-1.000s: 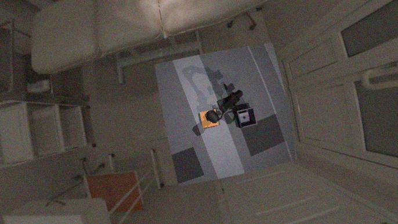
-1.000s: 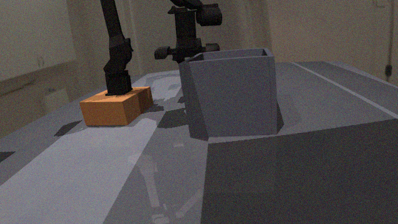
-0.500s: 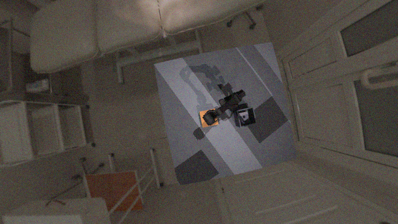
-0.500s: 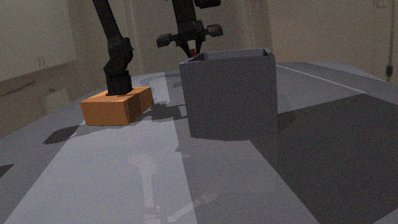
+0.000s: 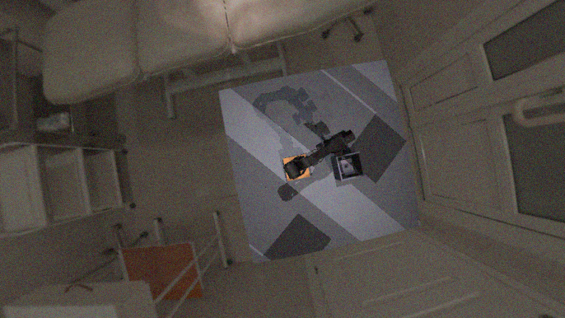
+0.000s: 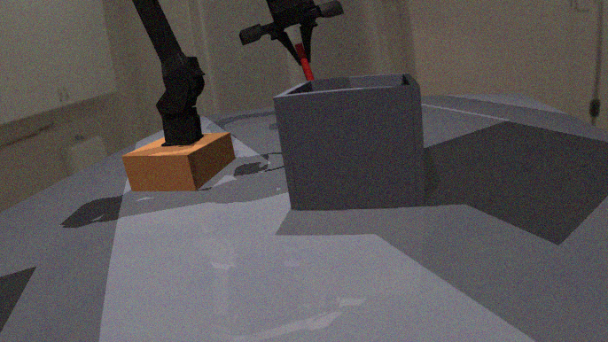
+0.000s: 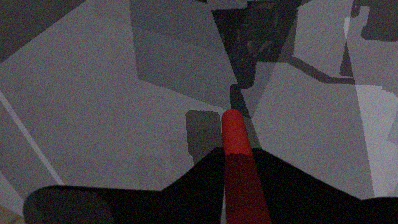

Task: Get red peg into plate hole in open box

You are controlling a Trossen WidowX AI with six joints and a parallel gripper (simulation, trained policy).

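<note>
Right now the plate is 80 mm ahead of my gripper tip, 190 mm to the right of it and 120 mm below it. Also, from my gripper tip: red peg right at my gripper tip.
</note>
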